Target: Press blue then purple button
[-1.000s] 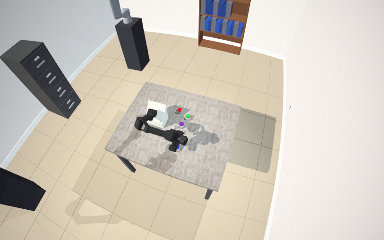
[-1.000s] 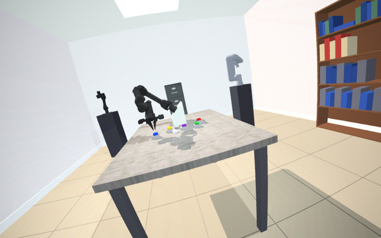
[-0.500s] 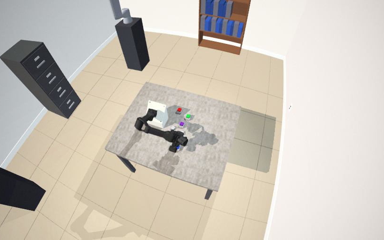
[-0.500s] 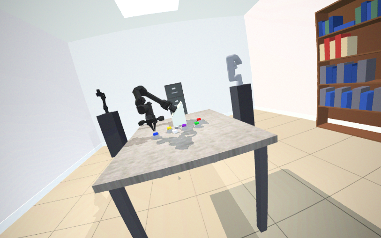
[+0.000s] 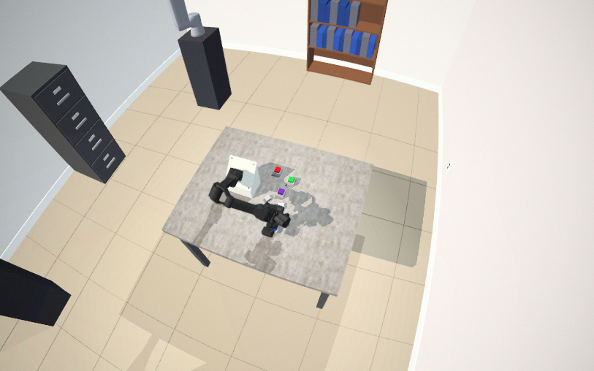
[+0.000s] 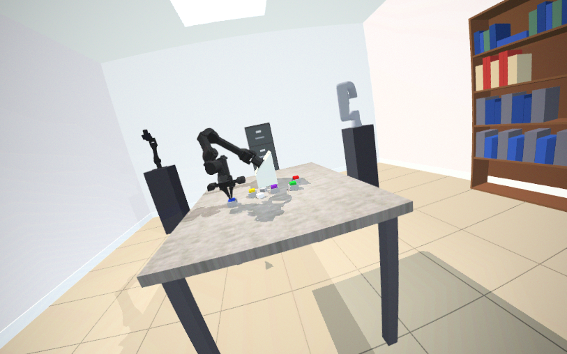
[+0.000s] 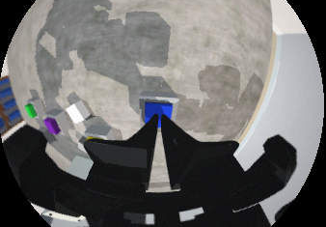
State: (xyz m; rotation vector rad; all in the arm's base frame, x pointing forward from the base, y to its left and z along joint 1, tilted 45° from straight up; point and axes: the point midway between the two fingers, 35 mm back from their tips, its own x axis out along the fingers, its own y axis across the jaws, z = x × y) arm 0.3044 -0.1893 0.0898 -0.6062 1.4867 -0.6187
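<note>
Right now the blue button is 1 cm below my gripper tip. Round my gripper tip: yellow button: 7 cm behind, 11 cm to the left; green button: 2 cm behind, 33 cm to the left; purple button: 5 cm behind, 23 cm to the left.
</note>
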